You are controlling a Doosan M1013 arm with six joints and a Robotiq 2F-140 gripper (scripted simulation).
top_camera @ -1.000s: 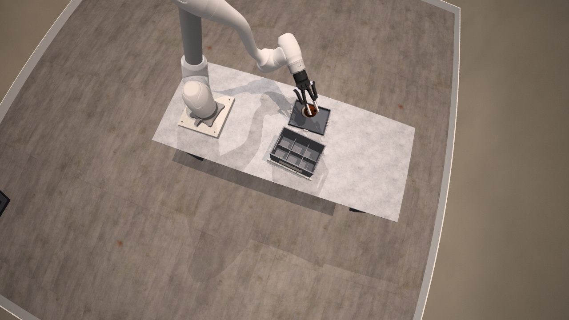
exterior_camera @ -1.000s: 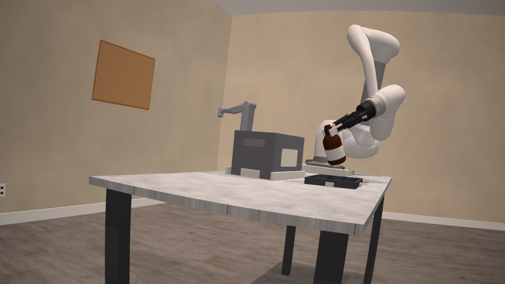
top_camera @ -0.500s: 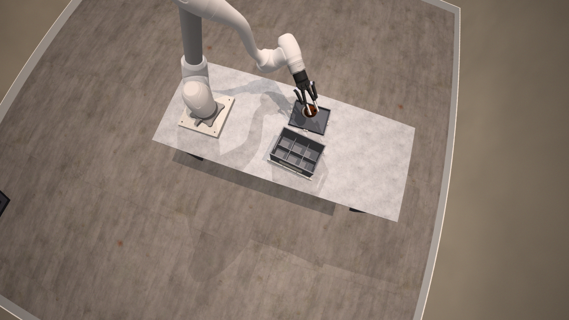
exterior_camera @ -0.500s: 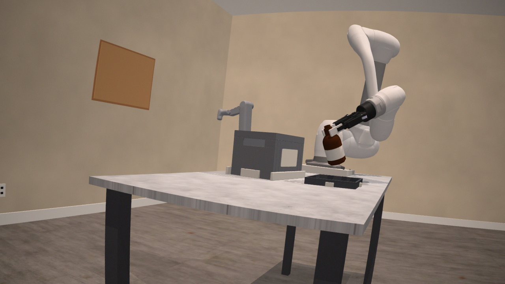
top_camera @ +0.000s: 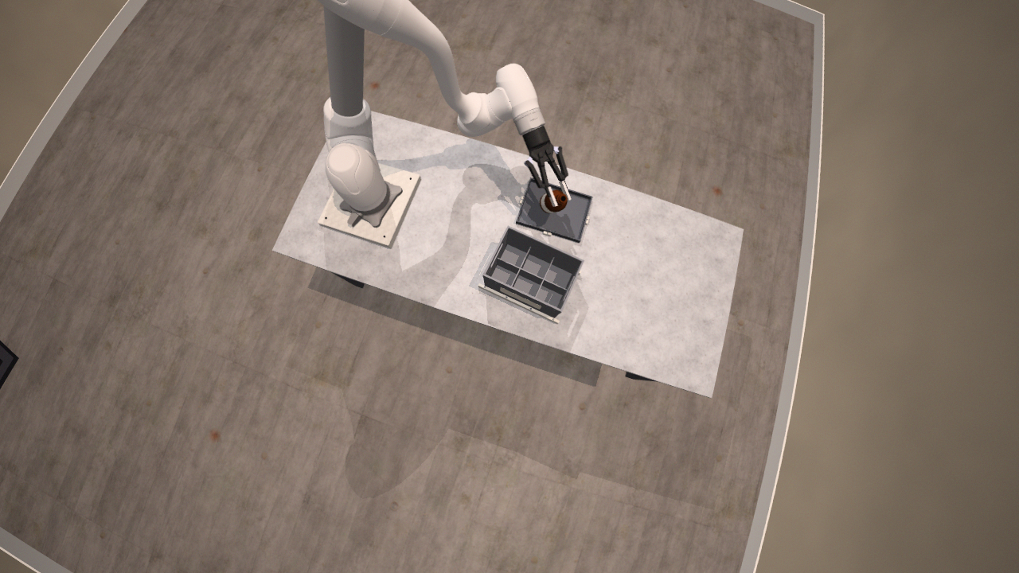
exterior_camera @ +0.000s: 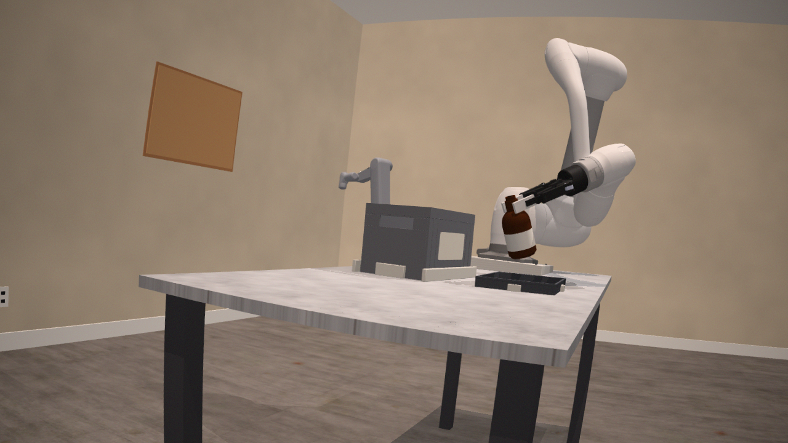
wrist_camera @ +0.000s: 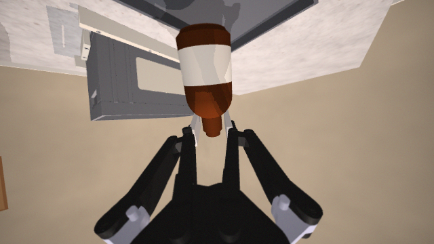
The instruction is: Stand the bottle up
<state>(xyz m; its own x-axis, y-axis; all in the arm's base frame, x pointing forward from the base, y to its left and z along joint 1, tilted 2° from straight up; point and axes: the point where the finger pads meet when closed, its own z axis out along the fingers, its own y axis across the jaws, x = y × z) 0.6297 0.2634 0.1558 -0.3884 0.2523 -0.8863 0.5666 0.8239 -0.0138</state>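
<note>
My gripper is now 5 cm above the brown bottle. Round my hand: grey crate 4 cm ahead, 25 cm to the right, 12 cm below; then dark tray 3 cm to the left, 19 cm below.
</note>
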